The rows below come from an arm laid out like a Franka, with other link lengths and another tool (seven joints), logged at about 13 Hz.
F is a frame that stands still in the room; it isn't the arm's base.
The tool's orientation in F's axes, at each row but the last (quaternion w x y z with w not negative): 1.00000, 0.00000, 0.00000, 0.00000; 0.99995, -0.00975, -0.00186, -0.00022; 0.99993, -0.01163, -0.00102, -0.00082; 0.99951, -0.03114, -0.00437, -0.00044
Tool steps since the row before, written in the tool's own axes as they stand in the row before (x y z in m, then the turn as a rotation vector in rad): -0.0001, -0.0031, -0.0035, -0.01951, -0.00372, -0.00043; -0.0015, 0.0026, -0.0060, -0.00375, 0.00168, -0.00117; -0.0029, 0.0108, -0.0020, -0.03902, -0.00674, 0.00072; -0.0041, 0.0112, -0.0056, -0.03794, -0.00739, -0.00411
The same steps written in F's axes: -0.0001, -0.0031, -0.0035, -0.01951, -0.00372, -0.00043; -0.0015, 0.0025, -0.0061, -0.00374, 0.00166, -0.00122; -0.0029, 0.0108, -0.0023, -0.03903, -0.00666, 0.00080; -0.0040, 0.0108, -0.0063, -0.03791, -0.00761, -0.00397
